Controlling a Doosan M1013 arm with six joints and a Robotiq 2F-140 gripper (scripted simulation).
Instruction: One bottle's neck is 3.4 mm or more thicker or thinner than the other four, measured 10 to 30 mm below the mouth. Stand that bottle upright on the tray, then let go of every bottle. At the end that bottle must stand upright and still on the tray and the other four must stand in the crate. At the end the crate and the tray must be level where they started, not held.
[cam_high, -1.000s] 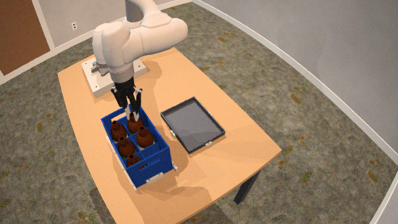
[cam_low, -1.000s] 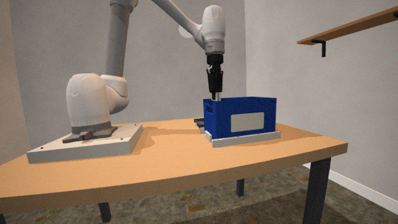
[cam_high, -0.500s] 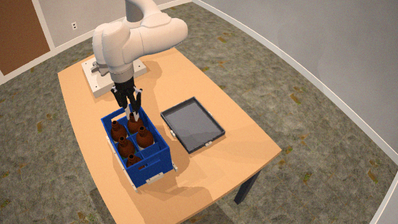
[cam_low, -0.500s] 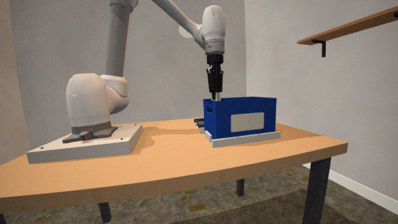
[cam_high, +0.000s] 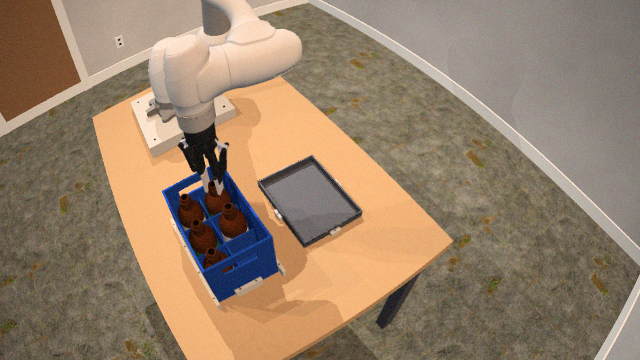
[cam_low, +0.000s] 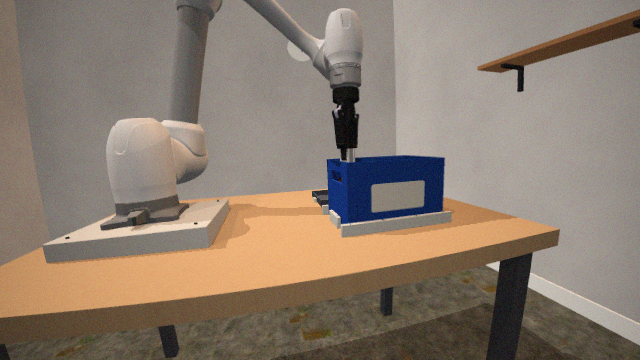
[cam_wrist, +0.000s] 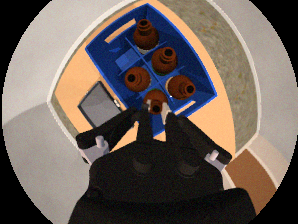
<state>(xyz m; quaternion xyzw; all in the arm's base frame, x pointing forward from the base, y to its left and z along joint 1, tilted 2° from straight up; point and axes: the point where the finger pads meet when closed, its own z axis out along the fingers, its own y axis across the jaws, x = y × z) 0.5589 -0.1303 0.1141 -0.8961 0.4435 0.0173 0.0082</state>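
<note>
My hand is 9 cm above the blue crate, 8 cm short of it and 5 cm to the left of it. Also, from my hand: bottle (10 cm to the right, 9 cm below, 7 cm ahead); dark tray (23 cm to the left, 16 cm below, 11 cm ahead).
</note>
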